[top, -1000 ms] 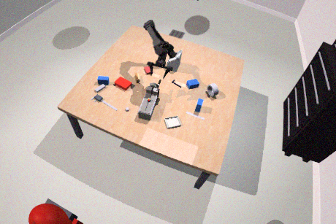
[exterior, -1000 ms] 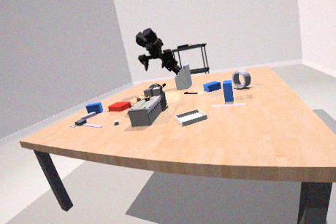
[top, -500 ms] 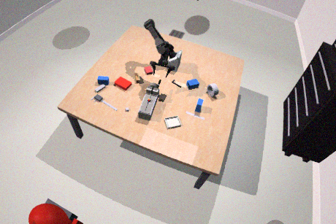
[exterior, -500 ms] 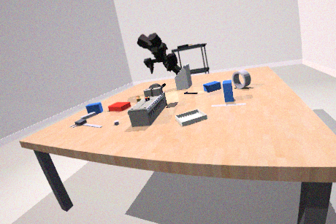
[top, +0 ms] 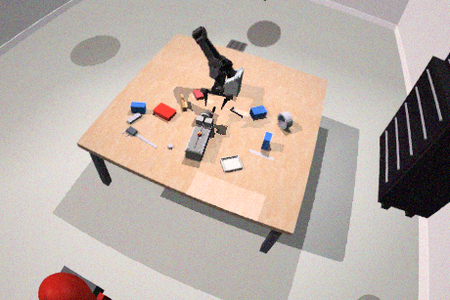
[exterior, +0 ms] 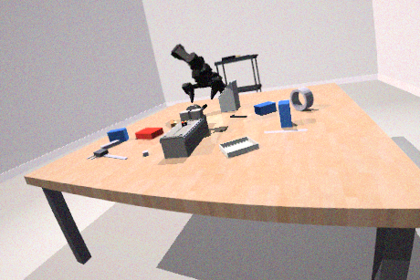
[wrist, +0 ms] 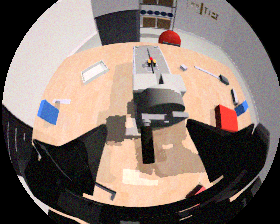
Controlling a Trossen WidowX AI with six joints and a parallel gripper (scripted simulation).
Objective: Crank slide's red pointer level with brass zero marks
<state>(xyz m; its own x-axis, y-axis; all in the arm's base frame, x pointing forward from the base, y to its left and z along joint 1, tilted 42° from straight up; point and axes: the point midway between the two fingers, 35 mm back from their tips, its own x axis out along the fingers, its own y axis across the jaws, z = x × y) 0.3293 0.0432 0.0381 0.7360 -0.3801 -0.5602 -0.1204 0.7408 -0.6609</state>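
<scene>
The dark crank handle lies 20 mm behind my gripper tip and 30 mm below it. Also, from my gripper tip: red block (50 mm ahead, 290 mm to the right, 110 mm below); white tray (230 mm ahead, 210 mm to the left, 120 mm below); red pointer (180 mm ahead, 10 mm to the right, 50 mm below).
</scene>
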